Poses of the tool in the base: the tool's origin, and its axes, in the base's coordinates. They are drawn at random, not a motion.
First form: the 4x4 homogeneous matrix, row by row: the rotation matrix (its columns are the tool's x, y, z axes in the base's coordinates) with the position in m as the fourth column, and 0 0 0 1 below. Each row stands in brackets.
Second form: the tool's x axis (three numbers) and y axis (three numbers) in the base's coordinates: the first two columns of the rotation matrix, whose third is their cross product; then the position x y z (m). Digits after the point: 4 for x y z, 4 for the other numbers.
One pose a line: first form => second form
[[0.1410 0.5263 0.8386 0.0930], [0.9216 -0.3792 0.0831 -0.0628], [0.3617 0.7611 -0.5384 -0.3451], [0 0 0 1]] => 0.1410 0.9216 0.3617 0.5263 -0.3792 0.7611 0.0930 -0.0628 -0.3451
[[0.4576 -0.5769 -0.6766 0.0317], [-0.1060 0.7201 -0.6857 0.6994], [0.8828 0.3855 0.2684 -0.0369], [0 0 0 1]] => 0.4576 -0.1060 0.8828 -0.5769 0.7201 0.3855 0.0317 0.6994 -0.0369
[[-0.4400 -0.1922 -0.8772 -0.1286], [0.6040 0.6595 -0.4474 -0.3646], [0.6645 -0.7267 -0.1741 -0.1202], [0 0 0 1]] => -0.4400 0.6040 0.6645 -0.1922 0.6595 -0.7267 -0.1286 -0.3646 -0.1202
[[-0.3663 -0.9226 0.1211 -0.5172], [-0.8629 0.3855 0.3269 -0.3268], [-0.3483 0.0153 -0.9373 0.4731], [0 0 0 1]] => -0.3663 -0.8629 -0.3483 -0.9226 0.3855 0.0153 -0.5172 -0.3268 0.4731
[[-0.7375 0.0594 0.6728 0.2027], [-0.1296 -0.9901 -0.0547 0.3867], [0.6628 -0.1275 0.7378 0.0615], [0 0 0 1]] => -0.7375 -0.1296 0.6628 0.0594 -0.9901 -0.1275 0.2027 0.3867 0.0615
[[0.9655 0.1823 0.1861 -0.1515], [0.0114 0.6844 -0.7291 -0.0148], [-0.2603 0.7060 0.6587 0.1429], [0 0 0 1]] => 0.9655 0.0114 -0.2603 0.1823 0.6844 0.7060 -0.1515 -0.0148 0.1429
